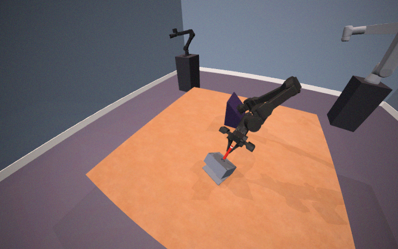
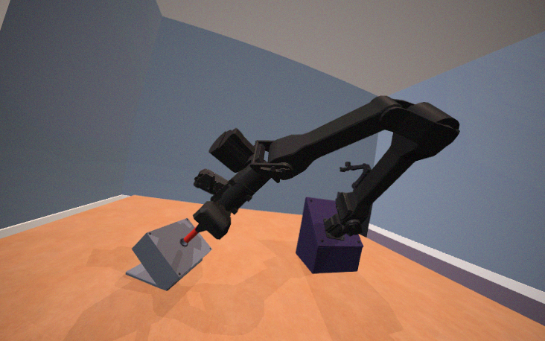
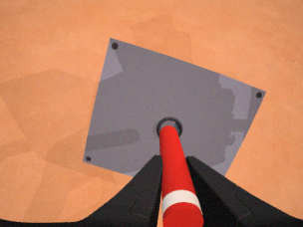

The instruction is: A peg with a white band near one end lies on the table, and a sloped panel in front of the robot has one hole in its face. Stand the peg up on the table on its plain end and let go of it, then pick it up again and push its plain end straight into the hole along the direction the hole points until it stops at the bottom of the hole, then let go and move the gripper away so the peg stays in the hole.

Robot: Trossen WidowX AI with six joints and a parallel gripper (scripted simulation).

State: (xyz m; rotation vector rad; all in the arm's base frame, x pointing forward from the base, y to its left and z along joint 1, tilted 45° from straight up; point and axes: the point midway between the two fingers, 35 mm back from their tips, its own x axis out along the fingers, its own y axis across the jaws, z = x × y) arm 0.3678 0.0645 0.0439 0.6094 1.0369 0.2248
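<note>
The grey sloped panel lies 40 mm ahead of my gripper tip, 20 mm to the right of it and 60 mm below it. The rest, counted from my gripper tip: red peg (10 mm behind, 10 mm above).
</note>
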